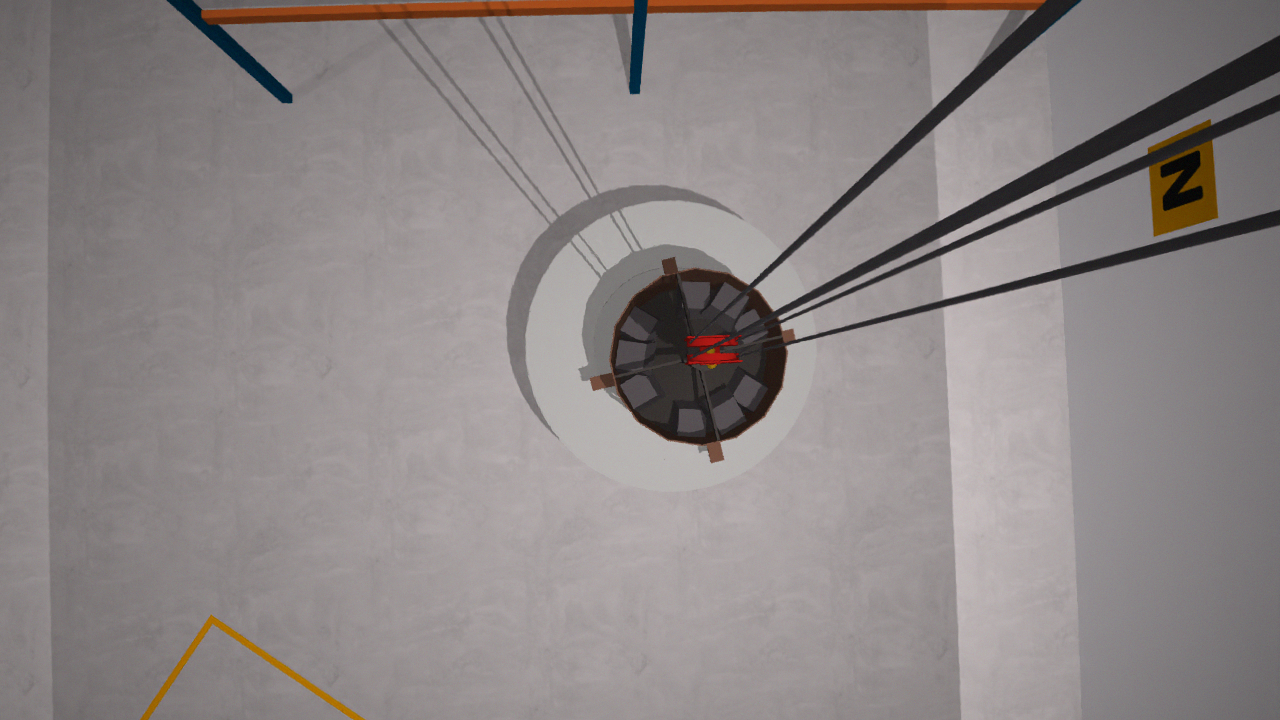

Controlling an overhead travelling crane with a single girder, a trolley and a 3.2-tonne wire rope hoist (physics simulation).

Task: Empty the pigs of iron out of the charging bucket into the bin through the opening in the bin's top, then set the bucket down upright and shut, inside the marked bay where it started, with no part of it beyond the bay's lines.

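Note:
The charging bucket (669,395), a round brown-rimmed drum open at the top, hangs upright over the pale round top of the bin (572,429), a little right of its middle. Grey pigs of iron (638,391) lie in a ring inside the bucket. My gripper (712,360), the hook under the red block, holds the bucket by its slings. The bucket covers most of the bin's opening, and its underside is hidden. A yellow-lined corner of the marked bay (286,668) shows at the lower left.
An orange rail (429,13) on blue posts (637,53) runs along the top edge. A yellow sign with a black letter (1183,179) is at the right. Dark ropes (939,236) run from the hook block to the upper right. The bucket's shadow falls to its upper left.

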